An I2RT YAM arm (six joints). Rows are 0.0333 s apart.
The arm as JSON. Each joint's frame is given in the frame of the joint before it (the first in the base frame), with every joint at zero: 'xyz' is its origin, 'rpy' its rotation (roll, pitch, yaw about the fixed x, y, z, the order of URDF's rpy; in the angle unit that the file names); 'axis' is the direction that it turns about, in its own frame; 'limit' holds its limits. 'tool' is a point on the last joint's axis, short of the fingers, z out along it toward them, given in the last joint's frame.
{
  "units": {
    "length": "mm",
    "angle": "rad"
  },
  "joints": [
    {
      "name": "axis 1",
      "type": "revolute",
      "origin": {
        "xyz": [
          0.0,
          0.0,
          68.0
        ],
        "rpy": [
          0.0,
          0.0,
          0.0
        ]
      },
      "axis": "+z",
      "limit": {
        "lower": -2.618,
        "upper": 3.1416
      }
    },
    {
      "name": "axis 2",
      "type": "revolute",
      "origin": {
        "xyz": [
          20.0,
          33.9,
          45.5
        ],
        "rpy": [
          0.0,
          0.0,
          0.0
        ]
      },
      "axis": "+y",
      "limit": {
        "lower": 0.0,
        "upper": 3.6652
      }
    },
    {
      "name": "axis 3",
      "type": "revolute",
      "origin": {
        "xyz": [
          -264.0,
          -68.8,
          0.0
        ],
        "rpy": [
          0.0,
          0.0,
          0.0
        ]
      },
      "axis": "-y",
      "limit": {
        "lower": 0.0,
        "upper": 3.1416
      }
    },
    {
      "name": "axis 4",
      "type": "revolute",
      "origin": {
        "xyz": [
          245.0,
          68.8,
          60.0
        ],
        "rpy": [
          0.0,
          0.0,
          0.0
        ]
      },
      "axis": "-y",
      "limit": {
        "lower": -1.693,
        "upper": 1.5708
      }
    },
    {
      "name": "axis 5",
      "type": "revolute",
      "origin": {
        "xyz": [
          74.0,
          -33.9,
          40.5
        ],
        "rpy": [
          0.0,
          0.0,
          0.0
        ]
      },
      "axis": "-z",
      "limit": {
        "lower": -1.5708,
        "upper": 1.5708
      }
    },
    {
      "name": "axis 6",
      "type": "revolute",
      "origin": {
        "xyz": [
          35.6,
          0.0,
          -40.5
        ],
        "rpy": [
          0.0,
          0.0,
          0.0
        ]
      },
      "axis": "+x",
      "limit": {
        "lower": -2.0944,
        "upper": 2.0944
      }
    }
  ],
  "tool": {
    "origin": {
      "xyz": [
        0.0,
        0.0,
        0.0
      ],
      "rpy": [
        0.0,
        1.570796,
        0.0
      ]
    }
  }
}
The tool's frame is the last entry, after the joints.
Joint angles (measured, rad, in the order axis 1, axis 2, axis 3, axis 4, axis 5, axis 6), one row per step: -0.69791 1.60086 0.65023 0.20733 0.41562 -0.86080; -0.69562 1.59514 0.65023 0.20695 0.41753 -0.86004; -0.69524 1.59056 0.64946 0.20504 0.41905 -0.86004; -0.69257 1.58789 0.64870 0.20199 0.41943 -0.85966; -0.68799 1.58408 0.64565 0.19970 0.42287 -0.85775; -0.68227 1.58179 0.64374 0.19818 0.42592 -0.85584; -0.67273 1.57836 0.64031 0.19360 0.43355 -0.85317; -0.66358 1.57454 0.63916 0.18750 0.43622 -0.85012; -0.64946 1.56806 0.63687 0.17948 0.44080 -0.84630; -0.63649 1.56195 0.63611 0.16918 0.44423 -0.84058; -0.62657 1.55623 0.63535 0.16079 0.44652 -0.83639; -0.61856 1.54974 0.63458 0.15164 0.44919 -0.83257; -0.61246 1.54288 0.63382 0.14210 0.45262 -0.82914; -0.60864 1.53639 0.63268 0.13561 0.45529 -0.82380; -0.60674 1.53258 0.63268 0.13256 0.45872 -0.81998; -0.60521 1.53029 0.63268 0.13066 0.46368 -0.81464; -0.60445 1.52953 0.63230 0.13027 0.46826 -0.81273; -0.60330 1.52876 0.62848 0.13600 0.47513 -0.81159
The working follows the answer.
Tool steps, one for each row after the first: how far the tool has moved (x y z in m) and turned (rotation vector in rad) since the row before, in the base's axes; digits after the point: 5 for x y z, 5 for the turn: 0.00026 0.00059 0.00158 -0.00422 -0.00383 0.00041; -0.00031 0.00034 0.00092 -0.00200 -0.00080 -0.00075; 0.00016 0.00088 0.00030 0.00063 0.00076 0.00216; 0.00005 0.00157 0.00008 -0.00031 0.00123 0.00086; 0.00056 0.00159 0.00002 -0.00037 0.00076 0.00229; 0.00069 0.00273 -0.00027 -0.00045 0.00481 0.00228; 0.00105 0.00248 0.00028 0.00150 0.00155 0.00531; 0.00151 0.00385 0.00056 0.00088 0.00211 0.00841; 0.00143 0.00350 0.00069 0.00263 0.00115 0.00693; 0.00097 0.00276 0.00071 0.00190 0.00062 0.00566; 0.00051 0.00237 0.00086 0.00156 0.00106 0.00370; 0.00009 0.00195 0.00093 0.00100 0.00167 0.00149; -0.00019 0.00136 0.00095 0.00062 -0.00190 -0.00143; -0.00005 0.00057 0.00082 -0.00133 -0.00206 -0.00295; -0.00005 0.00037 0.00052 -0.00158 -0.00227 -0.00536; -0.00011 0.00016 0.00012 -0.00209 0.00041 -0.00372; -0.00038 0.00040 -0.00034 -0.00513 -0.00034 -0.00451
Tool pose at each row, in the base's axes (x y z in m, rotation vector in rad; rounded; the steps above come from the unrounded poses): 0.21879 -0.20226 0.14076 0.02816 2.58903 -1.18234; 0.21905 -0.20168 0.14233 0.02897 2.58307 -1.18644; 0.21874 -0.20133 0.14326 0.02998 2.58139 -1.18903; 0.21890 -0.20045 0.14355 0.02688 2.58181 -1.18769; 0.21895 -0.19888 0.14363 0.02498 2.58243 -1.18818; 0.21951 -0.19728 0.14365 0.02148 2.58221 -1.18809; 0.22019 -0.19455 0.14337 0.01560 2.58543 -1.18935; 0.22124 -0.19207 0.14366 0.00813 2.58611 -1.18603; 0.22275 -0.18822 0.14422 -0.00381 2.58595 -1.18258; 0.22418 -0.18472 0.14491 -0.01288 2.58641 -1.17709; 0.22516 -0.18196 0.14562 -0.02014 2.58634 -1.17282; 0.22567 -0.17959 0.14648 -0.02521 2.58704 -1.16981; 0.22576 -0.17764 0.14741 -0.02791 2.58861 -1.16846; 0.22557 -0.17628 0.14836 -0.02480 2.58776 -1.16762; 0.22552 -0.17572 0.14918 -0.02007 2.58611 -1.16979; 0.22547 -0.17534 0.14969 -0.01215 2.58484 -1.17305; 0.22536 -0.17518 0.14981 -0.00803 2.58510 -1.17718; 0.22498 -0.17478 0.14948 -0.00311 2.58312 -1.18529

